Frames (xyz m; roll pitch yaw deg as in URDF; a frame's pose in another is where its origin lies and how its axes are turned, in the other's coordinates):
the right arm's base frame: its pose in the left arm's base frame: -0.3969 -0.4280 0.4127 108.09 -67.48 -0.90
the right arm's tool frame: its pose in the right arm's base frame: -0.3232 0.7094 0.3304 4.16 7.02 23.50
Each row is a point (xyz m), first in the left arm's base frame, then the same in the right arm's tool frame.
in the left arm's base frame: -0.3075 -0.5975 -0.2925
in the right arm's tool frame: -0.6530 -0.8036 -0.0831
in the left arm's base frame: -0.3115 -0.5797 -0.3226
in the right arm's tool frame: -0.6830 -0.8048 -0.1014
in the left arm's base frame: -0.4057 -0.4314 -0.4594
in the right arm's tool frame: -0.8175 -0.7619 -0.2737
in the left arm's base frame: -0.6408 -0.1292 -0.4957
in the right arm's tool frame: -0.8476 -0.6420 -0.6378
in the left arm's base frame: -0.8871 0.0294 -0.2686
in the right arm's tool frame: -0.6132 -0.4719 -0.8692
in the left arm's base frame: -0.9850 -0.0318 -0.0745
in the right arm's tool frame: -0.4155 -0.3657 -0.8437
